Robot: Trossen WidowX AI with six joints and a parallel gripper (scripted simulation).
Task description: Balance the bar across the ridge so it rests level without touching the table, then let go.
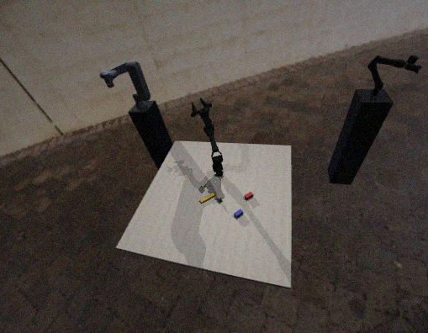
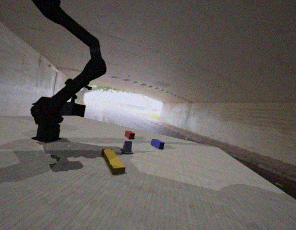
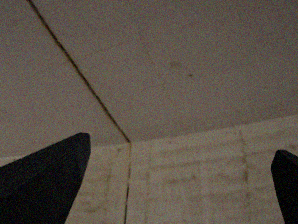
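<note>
Right now my gripper tip is 680 mm above the yellow bar, 440 mm short of it and 90 mm to the right of it. From my gripper tip the other things lie so: red block (670 mm below, 430 mm to the left, 370 mm ahead); blue block (670 mm below, 550 mm ahead, 380 mm to the left).
</note>
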